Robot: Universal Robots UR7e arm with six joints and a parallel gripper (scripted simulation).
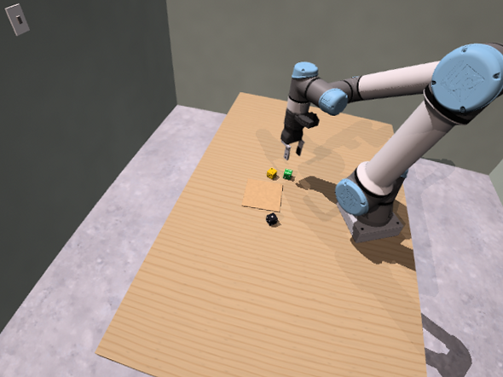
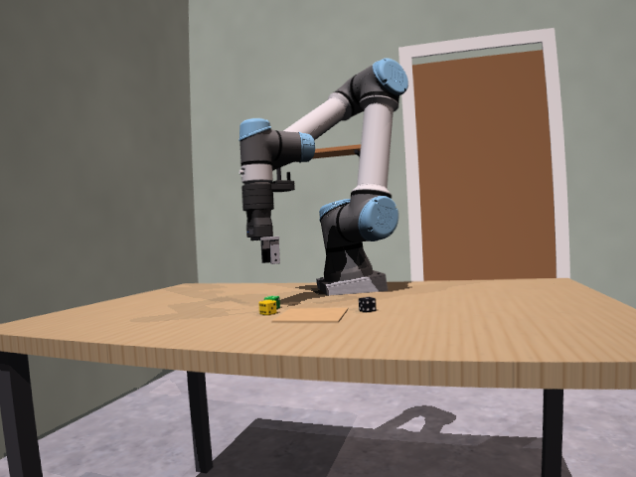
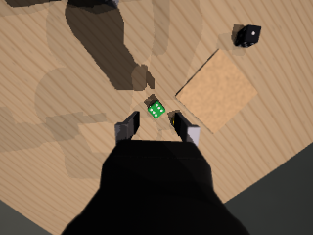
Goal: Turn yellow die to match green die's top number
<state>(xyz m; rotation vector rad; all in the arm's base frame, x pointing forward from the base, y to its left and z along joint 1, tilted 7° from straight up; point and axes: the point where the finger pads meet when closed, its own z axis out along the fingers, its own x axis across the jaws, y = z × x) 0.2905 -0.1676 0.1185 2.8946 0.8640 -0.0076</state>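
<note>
Right now the green die is 11 cm below my hand. The rest, counted from my hand: tan mat (10 cm ahead, 11 cm to the left, 13 cm below); then yellow die (7 cm ahead, 11 cm below); then black die (7 cm ahead, 23 cm to the left, 11 cm below).
</note>
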